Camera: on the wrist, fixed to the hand. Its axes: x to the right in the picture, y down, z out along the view.
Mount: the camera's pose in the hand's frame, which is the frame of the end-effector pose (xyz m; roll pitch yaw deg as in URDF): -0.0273 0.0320 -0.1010 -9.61 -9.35 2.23
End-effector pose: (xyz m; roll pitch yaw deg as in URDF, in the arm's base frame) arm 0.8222 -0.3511 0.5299 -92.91 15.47 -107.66
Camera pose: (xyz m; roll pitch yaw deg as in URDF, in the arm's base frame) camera 0.7347 -0.2881 0.5113 -99.54 17.93 -97.96
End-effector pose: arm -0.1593 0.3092 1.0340 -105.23 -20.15 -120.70
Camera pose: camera -0.2380 0.3840 1.0205 -117.33 -15.36 -111.95
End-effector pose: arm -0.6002 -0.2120 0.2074 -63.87 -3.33 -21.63
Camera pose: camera -0.6498 -0.2747 0.1327 -74.02 -5.41 -12.22
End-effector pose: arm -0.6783 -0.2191 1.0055 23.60 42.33 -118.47
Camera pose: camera -0.5818 -0.1874 0.9649 12.93 32.86 -120.51
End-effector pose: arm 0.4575 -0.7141 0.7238 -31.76 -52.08 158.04
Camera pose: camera 0.4076 -0.6660 0.6391 -51.87 -58.24 171.01
